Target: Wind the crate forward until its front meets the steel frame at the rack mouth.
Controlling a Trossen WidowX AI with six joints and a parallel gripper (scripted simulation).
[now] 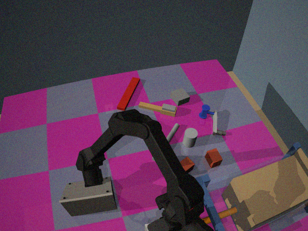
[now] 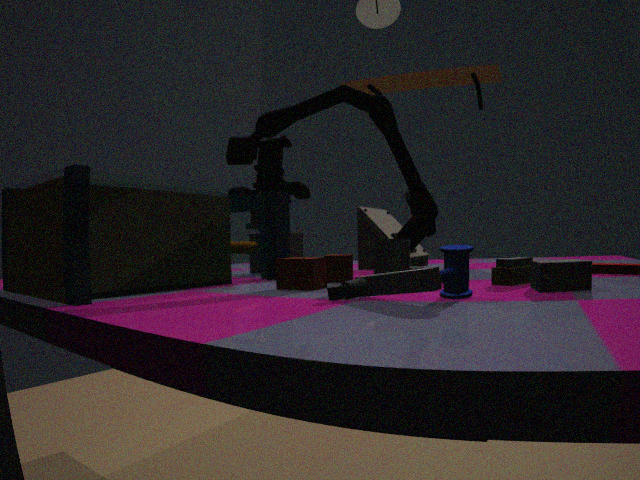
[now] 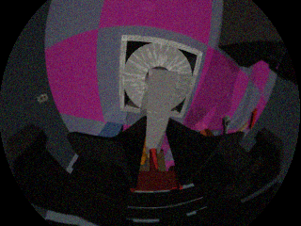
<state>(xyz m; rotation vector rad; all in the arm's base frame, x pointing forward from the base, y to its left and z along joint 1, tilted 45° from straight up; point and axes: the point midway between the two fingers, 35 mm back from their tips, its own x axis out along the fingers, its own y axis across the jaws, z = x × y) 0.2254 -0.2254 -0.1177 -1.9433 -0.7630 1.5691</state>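
The red knob is 5 cm ahead of my gripper tip, 5 cm above it and 1 cm to the left of it. Round my gripper tip: winch handle with red hub (2 cm above, 1 cm ahead); then winch (6 cm below, 6 cm behind, 1 cm to the right); then blue steel frame (11 cm ahead, 1 cm above).
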